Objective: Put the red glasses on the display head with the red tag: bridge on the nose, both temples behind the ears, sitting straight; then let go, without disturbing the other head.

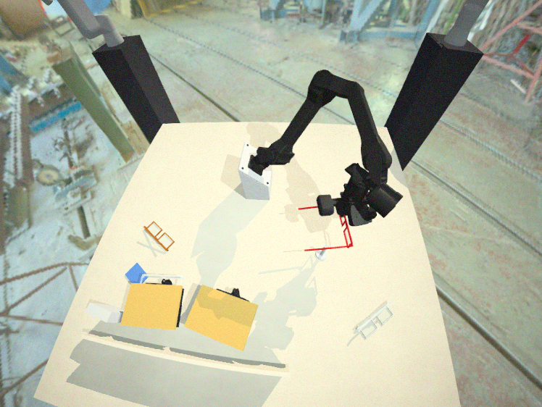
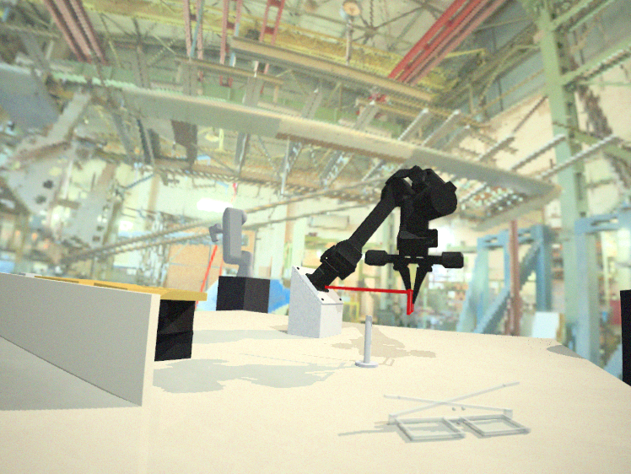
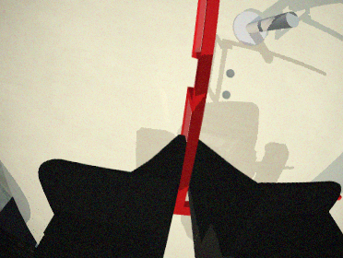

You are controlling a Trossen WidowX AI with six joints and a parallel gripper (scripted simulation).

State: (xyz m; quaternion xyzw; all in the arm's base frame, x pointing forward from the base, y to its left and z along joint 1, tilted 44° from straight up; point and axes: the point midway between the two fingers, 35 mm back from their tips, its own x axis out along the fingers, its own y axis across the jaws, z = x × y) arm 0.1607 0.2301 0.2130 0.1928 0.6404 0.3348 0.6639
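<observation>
The post is 10 cm ahead of my gripper tip, 5 cm to the right of it and 8 cm below it. Also, from my gripper tip: white slab 47 cm ahead, 43 cm to the right, 5 cm below; blue tag 27 cm ahead, 71 cm to the right, 11 cm below.
</observation>
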